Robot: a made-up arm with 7 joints.
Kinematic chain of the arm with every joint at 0, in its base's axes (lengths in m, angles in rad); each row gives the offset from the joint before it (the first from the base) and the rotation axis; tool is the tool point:
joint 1: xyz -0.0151 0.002 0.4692 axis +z
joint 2: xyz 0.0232 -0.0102 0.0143 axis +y
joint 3: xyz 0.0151 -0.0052 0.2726 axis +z
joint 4: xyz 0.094 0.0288 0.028 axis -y
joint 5: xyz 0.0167 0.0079 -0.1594 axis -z
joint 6: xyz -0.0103 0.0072 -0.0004 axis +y
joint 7: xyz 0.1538 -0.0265 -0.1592 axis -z
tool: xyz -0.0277 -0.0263 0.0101
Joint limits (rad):
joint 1: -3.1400..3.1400
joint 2: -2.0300..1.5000
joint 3: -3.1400..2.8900
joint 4: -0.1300..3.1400
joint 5: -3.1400..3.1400
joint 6: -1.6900..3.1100
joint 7: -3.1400..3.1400
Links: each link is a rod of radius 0.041 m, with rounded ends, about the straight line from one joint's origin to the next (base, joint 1, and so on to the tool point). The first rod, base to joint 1, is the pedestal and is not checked.
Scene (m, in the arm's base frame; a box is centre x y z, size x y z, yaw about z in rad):
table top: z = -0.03
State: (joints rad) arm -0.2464 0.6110 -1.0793 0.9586 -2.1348 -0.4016 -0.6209
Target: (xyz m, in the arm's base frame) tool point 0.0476 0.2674 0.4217
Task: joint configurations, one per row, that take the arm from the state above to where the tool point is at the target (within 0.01 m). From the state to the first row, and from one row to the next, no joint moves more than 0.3 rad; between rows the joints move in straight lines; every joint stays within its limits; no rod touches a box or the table.
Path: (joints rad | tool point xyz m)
1: -0.0058 0.6356 -0.8850 0.8340 -2.1841 -0.4421 -0.6496 | 0.3452 -0.0570 0.3742
2: 0.2347 0.6602 -0.6908 0.7094 -2.2333 -0.4825 -0.6782 | 0.2943 0.1071 0.3696
3: 0.4753 0.6848 -0.4965 0.5849 -2.2826 -0.5230 -0.7069 | 0.1835 0.2215 0.3863
4: 0.7159 0.7094 -0.3023 0.4603 -2.3318 -0.5635 -0.7356 | 0.0476 0.2674 0.4217

